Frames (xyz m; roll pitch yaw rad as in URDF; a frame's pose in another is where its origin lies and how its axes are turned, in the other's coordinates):
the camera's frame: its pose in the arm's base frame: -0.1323 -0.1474 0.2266 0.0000 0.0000 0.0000
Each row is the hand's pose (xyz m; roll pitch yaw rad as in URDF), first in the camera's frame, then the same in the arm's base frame.
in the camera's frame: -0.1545 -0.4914 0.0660 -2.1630 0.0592 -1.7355
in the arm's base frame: -0.2868 -0.6388 0.2926 -2.1630 0.0592 -1.7355
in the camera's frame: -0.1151 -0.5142 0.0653 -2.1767 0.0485 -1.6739
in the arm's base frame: -0.2474 -0.6616 0.2919 -2.1767 0.0485 -1.6739
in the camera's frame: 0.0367 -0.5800 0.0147 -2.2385 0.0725 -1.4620
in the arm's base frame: -0.0956 -0.7274 0.2413 -2.2385 0.0725 -1.4620
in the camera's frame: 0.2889 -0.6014 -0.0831 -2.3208 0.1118 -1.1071
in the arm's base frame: 0.1566 -0.7488 0.1435 -2.3208 0.1118 -1.1071
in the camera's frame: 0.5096 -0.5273 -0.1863 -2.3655 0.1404 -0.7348
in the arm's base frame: 0.3773 -0.6747 0.0403 -2.3655 0.1404 -0.7348
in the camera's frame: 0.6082 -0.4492 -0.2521 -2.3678 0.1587 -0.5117
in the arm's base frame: 0.4759 -0.5966 -0.0255 -2.3678 0.1587 -0.5117
